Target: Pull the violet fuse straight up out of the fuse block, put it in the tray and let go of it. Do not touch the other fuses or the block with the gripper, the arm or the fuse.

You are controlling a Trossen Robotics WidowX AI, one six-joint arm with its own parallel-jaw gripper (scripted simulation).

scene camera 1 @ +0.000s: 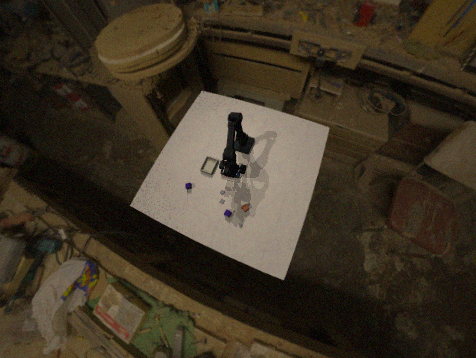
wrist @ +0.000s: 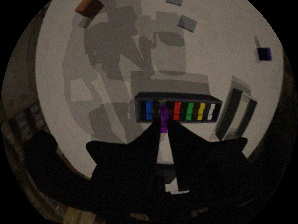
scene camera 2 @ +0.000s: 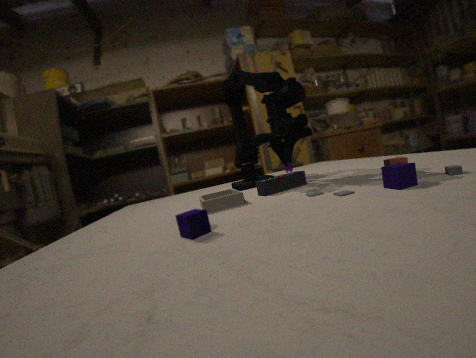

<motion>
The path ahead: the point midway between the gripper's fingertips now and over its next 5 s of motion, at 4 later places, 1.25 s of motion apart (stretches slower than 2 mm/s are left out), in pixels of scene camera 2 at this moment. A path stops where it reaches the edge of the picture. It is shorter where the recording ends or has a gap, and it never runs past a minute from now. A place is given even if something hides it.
The gripper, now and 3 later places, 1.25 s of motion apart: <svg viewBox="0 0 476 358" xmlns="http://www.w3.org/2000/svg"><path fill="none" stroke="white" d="M287 165L276 157L214 171L214 176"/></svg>
</motion>
